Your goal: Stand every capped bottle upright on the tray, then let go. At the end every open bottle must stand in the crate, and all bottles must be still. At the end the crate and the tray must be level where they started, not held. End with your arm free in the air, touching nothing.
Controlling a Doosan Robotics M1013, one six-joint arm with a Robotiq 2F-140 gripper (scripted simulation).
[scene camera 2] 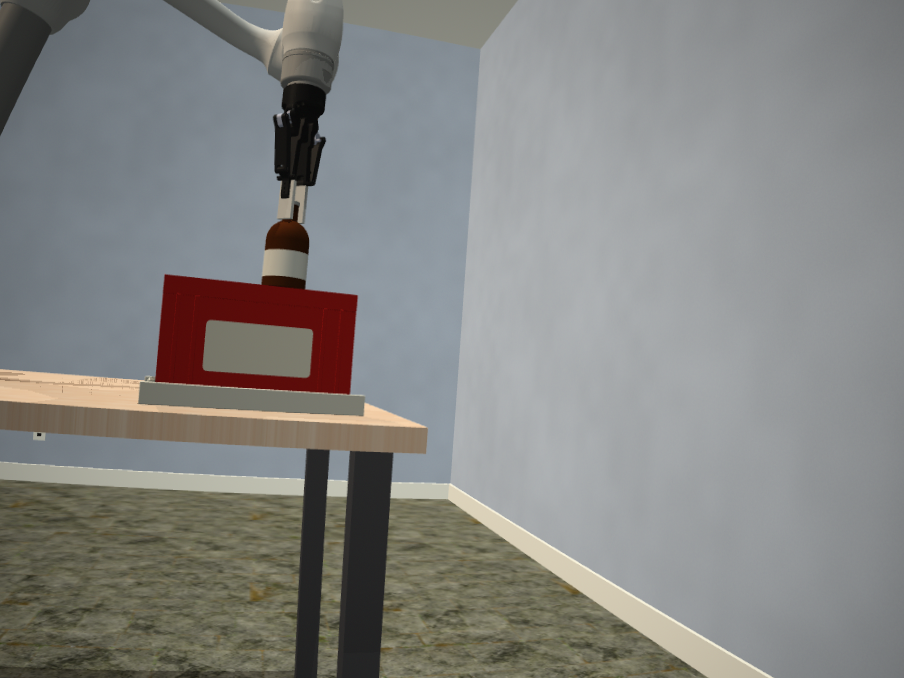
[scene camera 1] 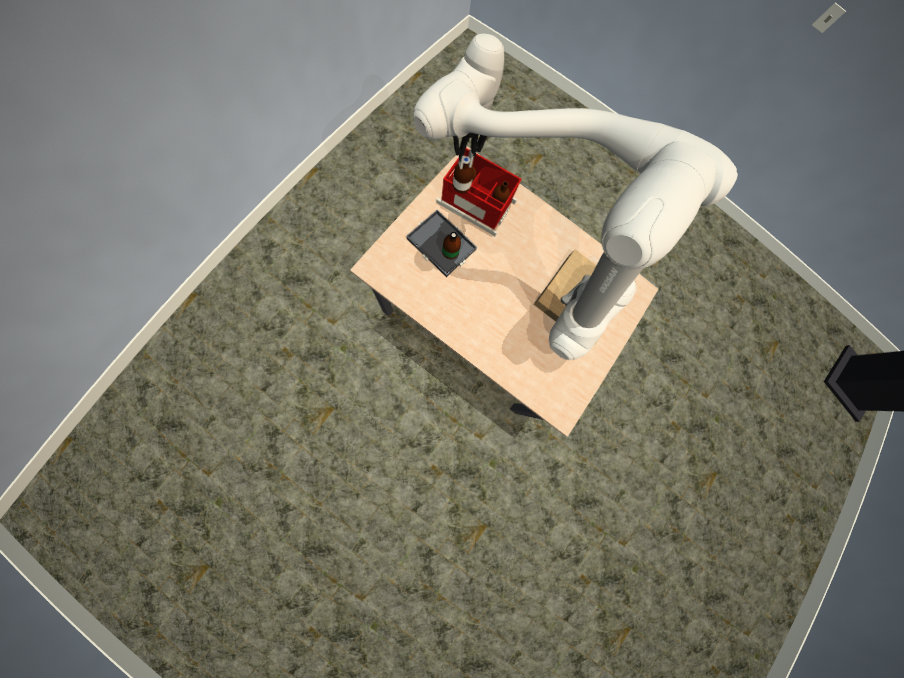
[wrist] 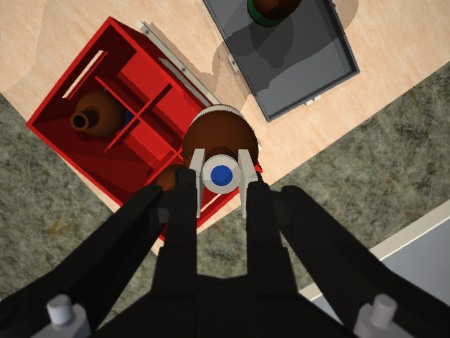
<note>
In view: my gripper (scene camera 2: 290, 221), a dark grey tray (scene camera 1: 428, 236), a red crate (scene camera 1: 483, 209) and a brown capped bottle (scene camera 2: 285, 262).
The dark grey tray shows as well in the wrist view (wrist: 287, 65). The red crate shows as well in the wrist view (wrist: 126, 69). My gripper is seen too in the wrist view (wrist: 221, 164).
</note>
